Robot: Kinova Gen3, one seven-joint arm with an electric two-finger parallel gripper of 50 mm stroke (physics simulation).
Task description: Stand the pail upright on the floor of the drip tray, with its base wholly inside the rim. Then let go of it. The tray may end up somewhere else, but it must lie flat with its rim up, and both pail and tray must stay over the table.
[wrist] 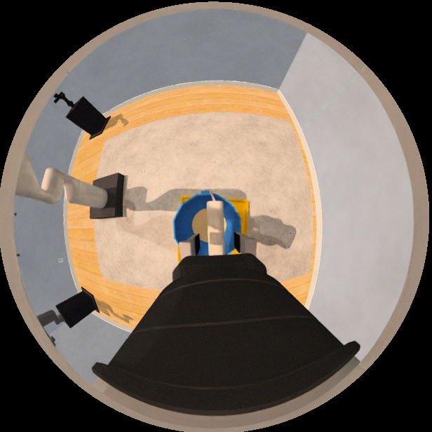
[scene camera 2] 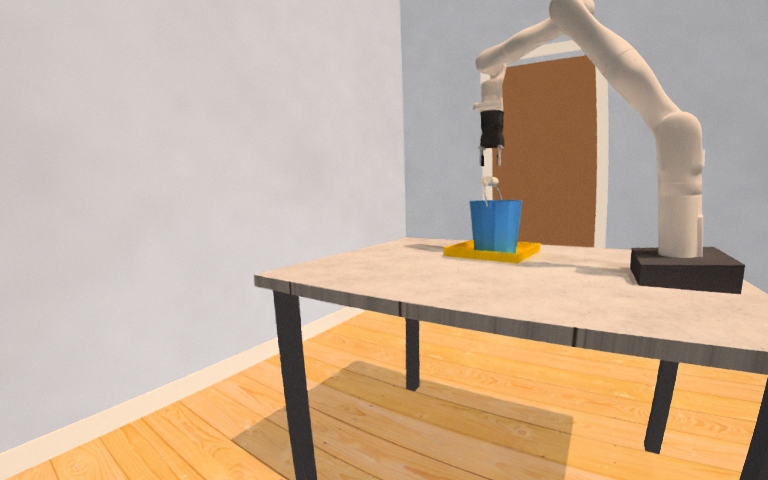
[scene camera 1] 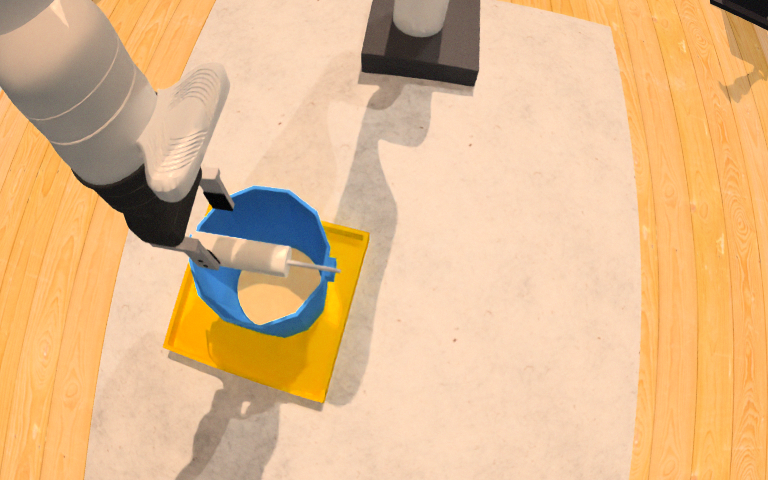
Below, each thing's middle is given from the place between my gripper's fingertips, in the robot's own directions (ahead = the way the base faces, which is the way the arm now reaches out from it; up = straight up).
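The yellow drip tray (scene camera 1: 302, 364) is 1 cm behind my hand and 2 cm to the right of it, and I see that it sits 28 cm below the hand.
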